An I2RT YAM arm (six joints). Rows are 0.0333 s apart.
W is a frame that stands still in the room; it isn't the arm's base.
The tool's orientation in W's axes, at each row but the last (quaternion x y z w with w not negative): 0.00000 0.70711 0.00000 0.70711; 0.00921 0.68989 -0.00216 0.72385; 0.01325 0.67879 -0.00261 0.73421; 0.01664 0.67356 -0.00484 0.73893; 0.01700 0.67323 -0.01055 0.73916; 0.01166 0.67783 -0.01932 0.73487; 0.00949 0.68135 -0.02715 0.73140; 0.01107 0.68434 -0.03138 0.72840; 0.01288 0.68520 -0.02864 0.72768; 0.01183 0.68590 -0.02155 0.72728
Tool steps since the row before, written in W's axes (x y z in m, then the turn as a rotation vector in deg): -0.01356 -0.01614 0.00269 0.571 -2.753 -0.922; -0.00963 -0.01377 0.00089 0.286 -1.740 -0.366; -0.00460 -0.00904 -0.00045 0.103 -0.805 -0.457; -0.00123 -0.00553 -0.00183 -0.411 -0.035 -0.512; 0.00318 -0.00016 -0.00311 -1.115 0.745 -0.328; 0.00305 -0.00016 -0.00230 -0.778 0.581 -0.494; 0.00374 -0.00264 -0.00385 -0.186 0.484 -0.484; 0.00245 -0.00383 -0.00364 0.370 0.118 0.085; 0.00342 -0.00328 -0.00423 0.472 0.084 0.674; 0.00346 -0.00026 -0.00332 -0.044 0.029 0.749
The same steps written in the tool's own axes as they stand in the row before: -0.00269 -0.01614 -0.01356 0.922 -2.753 0.571; -0.00148 -0.01391 -0.00935 0.363 -1.739 0.296; -0.00004 -0.00914 -0.00441 0.452 -0.810 0.085; 0.00162 -0.00560 -0.00122 0.471 -0.056 -0.455; 0.00339 -0.00007 0.00288 0.228 0.698 -1.169; 0.00254 0.00000 0.00286 0.423 0.550 -0.840; 0.00417 -0.00235 0.00359 0.457 0.485 -0.244; 0.00390 -0.00357 0.00244 -0.066 0.138 0.367; 0.00450 -0.00298 0.00334 -0.647 0.098 0.506; 0.00352 -0.00005 0.00327 -0.751 0.018 -0.001
